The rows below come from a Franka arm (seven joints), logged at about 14 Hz.
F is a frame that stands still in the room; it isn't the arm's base.
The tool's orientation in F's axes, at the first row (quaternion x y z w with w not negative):
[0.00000, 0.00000, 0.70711, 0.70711]
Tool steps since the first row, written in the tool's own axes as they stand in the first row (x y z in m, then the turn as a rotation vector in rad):
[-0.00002, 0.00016, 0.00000, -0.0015, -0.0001, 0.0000]
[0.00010, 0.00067, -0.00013, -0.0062, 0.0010, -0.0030]
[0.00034, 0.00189, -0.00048, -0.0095, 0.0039, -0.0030]
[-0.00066, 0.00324, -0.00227, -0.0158, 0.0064, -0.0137]
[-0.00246, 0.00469, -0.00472, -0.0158, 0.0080, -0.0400]
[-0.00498, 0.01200, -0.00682, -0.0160, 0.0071, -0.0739]
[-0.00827, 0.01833, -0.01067, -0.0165, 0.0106, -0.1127]
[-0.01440, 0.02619, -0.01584, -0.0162, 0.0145, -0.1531]
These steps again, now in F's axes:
[-0.00016, -0.00002, 0.00000, 0.0001, -0.0015, 0.0000]
[-0.00067, 0.00010, -0.00013, -0.0010, -0.0062, -0.0030]
[-0.00189, 0.00034, -0.00048, -0.0039, -0.0095, -0.0030]
[-0.00324, -0.00066, -0.00227, -0.0064, -0.0158, -0.0137]
[-0.00469, -0.00246, -0.00472, -0.0080, -0.0158, -0.0400]
[-0.01200, -0.00498, -0.00682, -0.0071, -0.0160, -0.0739]
[-0.01833, -0.00827, -0.01067, -0.0106, -0.0165, -0.1127]
[-0.02619, -0.01440, -0.01584, -0.0145, -0.0162, -0.1531]

